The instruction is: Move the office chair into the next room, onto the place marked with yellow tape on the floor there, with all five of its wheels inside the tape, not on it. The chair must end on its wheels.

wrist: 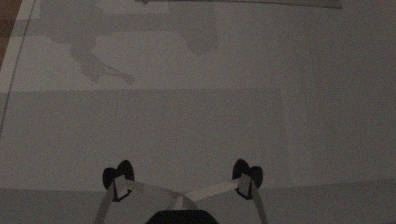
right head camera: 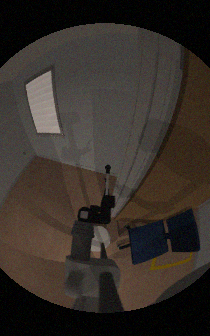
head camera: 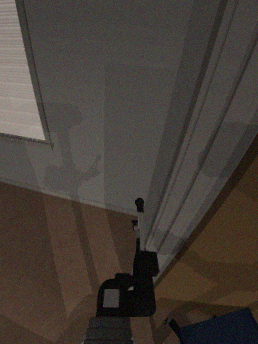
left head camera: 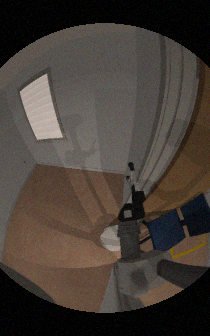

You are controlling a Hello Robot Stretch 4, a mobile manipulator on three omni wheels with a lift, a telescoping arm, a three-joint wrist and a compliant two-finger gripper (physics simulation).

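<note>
The office chair shows its blue seat and, in both side head views, its blue backrest. It appears upright, to the right of my arm; its wheels are hidden. Yellow tape shows on the floor below the seat and backrest in those views; I cannot tell how the wheels lie relative to it. My gripper is open and empty, its fingers well apart. It points at the grey wall, left of the chair and apart from it.
Pale door trim runs upward close to the right of my gripper. An orange-brown wall stands beyond it on the right. A window is in the grey wall. A white rounded object shows beside my arm.
</note>
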